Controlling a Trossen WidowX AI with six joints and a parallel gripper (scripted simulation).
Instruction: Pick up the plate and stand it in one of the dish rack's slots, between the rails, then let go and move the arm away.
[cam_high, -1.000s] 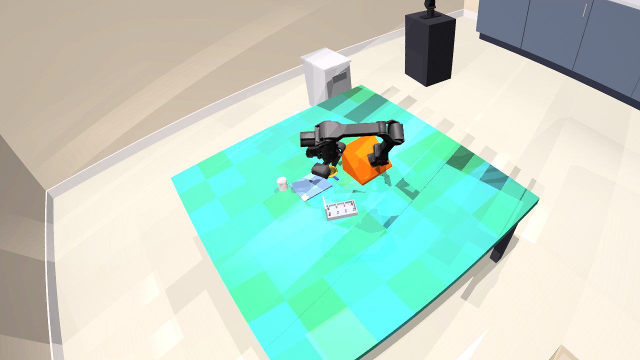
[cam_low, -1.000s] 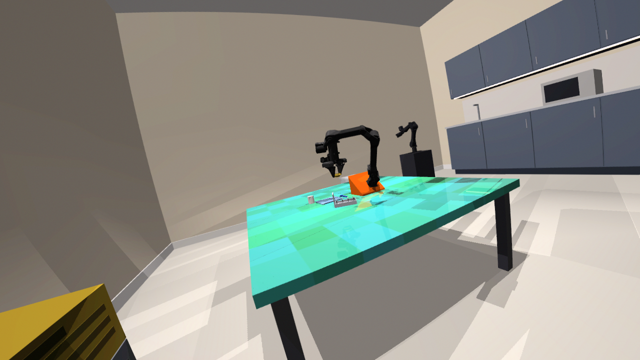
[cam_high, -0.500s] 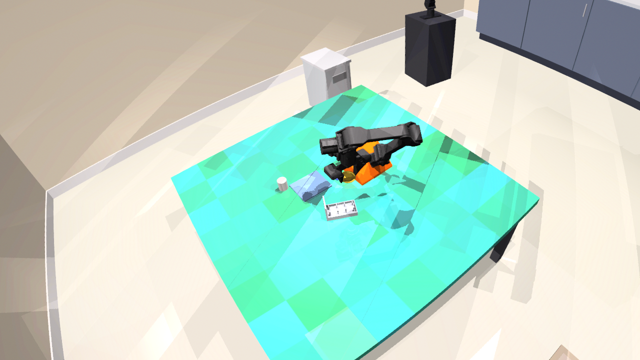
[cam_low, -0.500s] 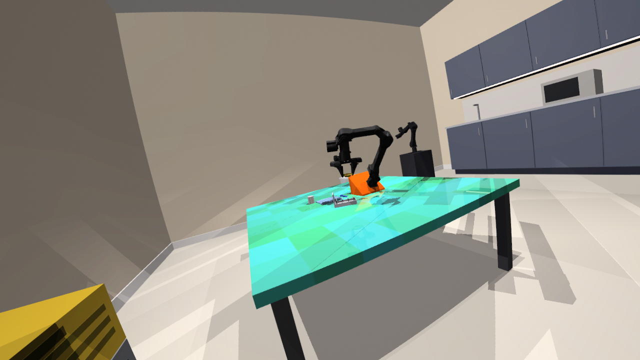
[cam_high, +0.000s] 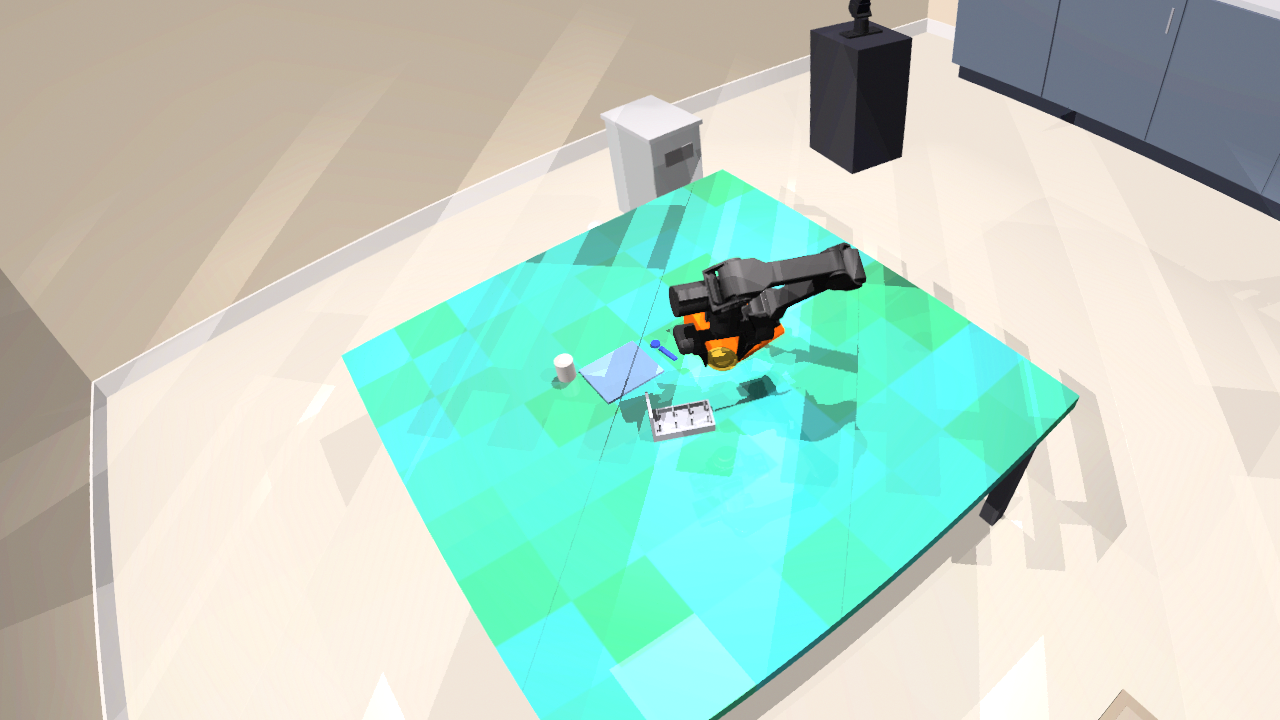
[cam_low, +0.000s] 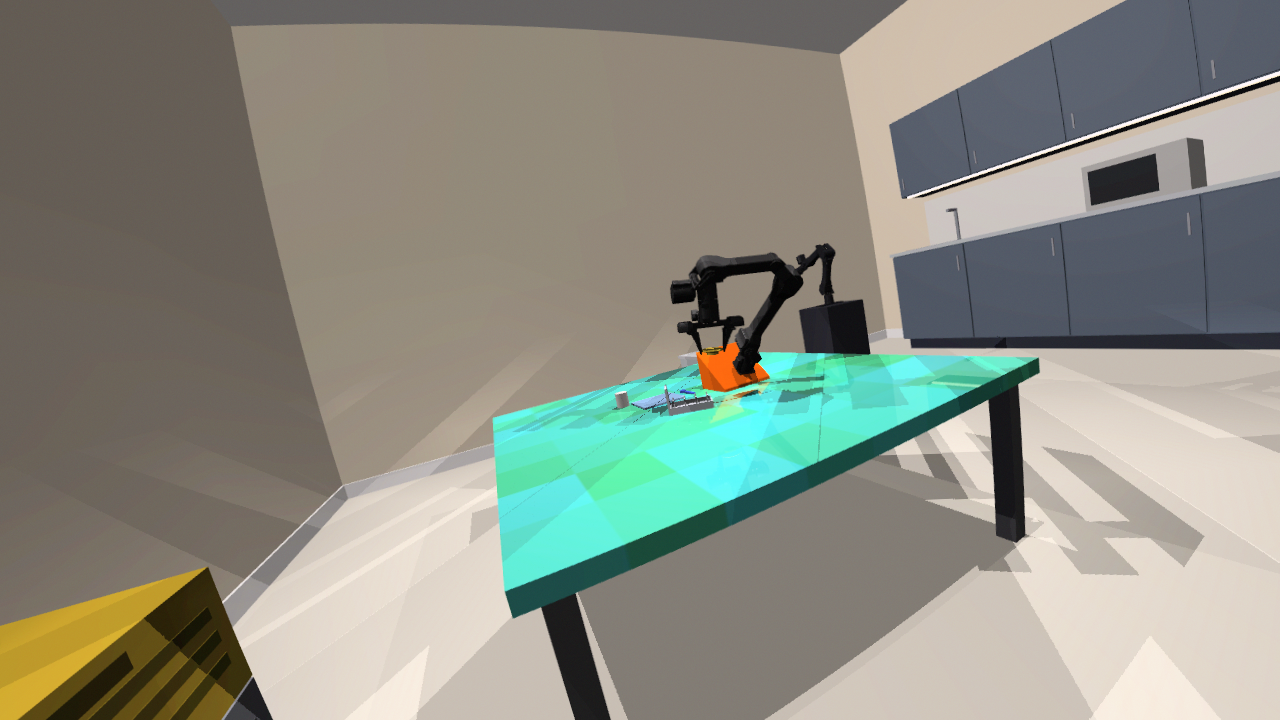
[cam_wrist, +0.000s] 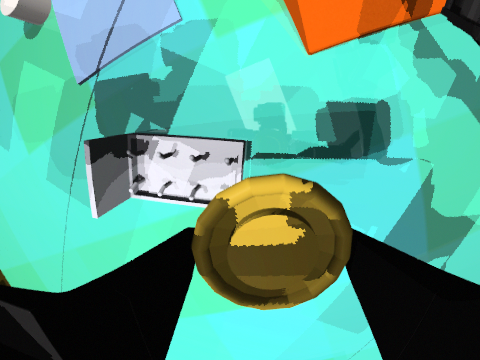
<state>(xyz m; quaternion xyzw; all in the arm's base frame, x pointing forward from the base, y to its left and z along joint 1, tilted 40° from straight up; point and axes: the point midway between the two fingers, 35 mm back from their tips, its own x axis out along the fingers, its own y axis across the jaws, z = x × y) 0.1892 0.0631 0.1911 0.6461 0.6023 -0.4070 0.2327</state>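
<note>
My gripper tip is 13 cm above the grey dish rack, 9 cm short of it and 2 cm to the left of it. Round my gripper tip: yellow plate 1 cm above; then blue spoon 24 cm to the right, 14 cm below, 2 cm ahead; then pale blue mat 23 cm to the right, 15 cm below, 13 cm ahead.
</note>
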